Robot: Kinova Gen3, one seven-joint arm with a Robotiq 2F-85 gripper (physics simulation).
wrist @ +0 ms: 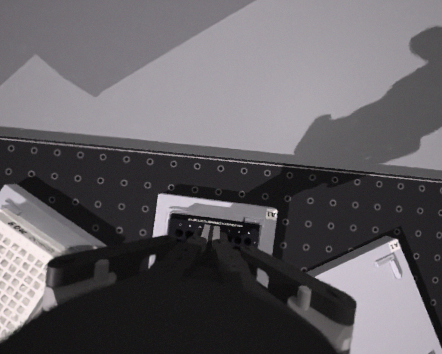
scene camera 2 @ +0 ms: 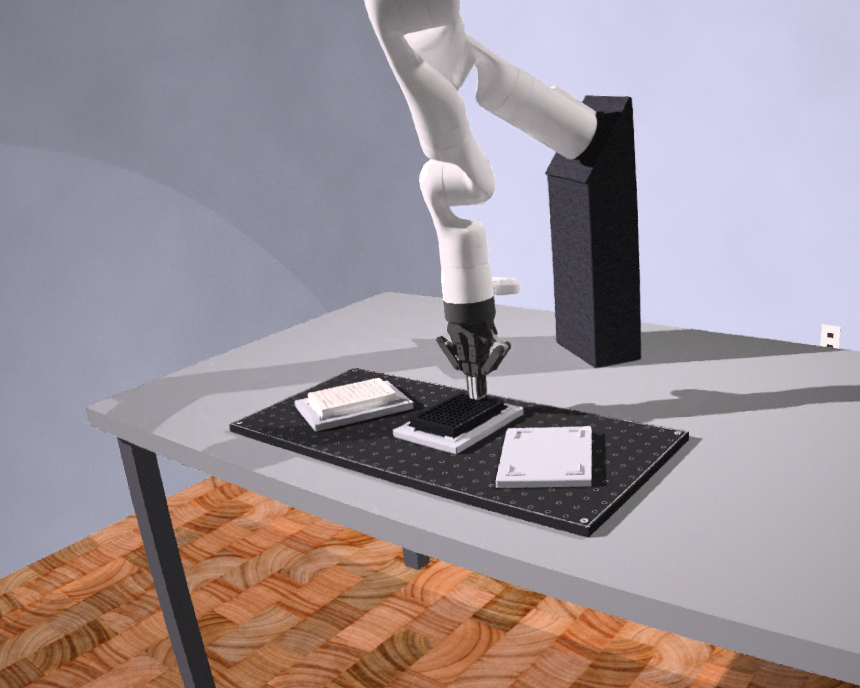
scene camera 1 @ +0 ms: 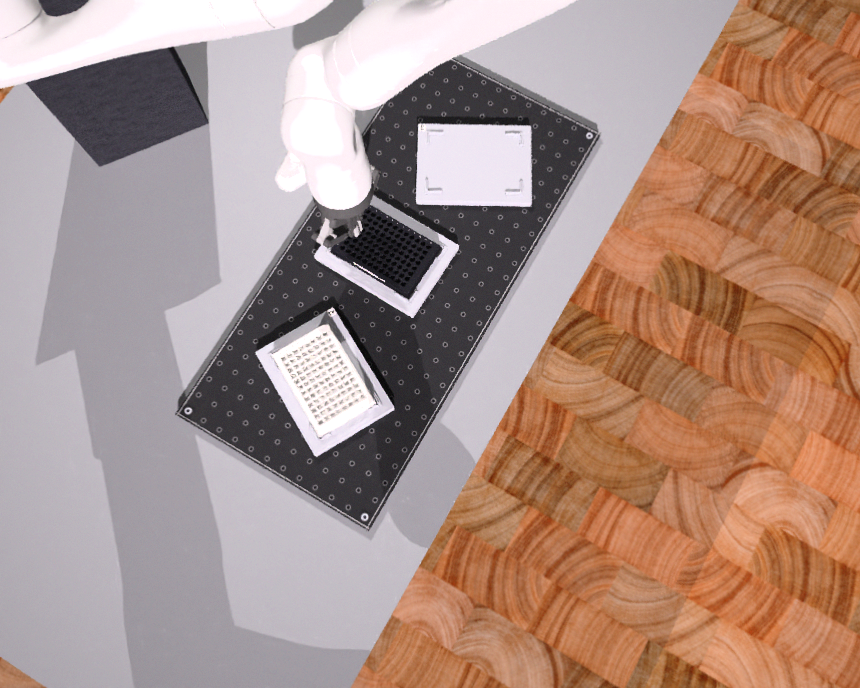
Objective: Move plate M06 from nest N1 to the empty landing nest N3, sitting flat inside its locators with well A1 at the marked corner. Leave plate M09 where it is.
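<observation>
My gripper is there for me to see, and the wrist view has it too, as does scene camera 1. I also see a black well plate, along with a white well plate.
</observation>
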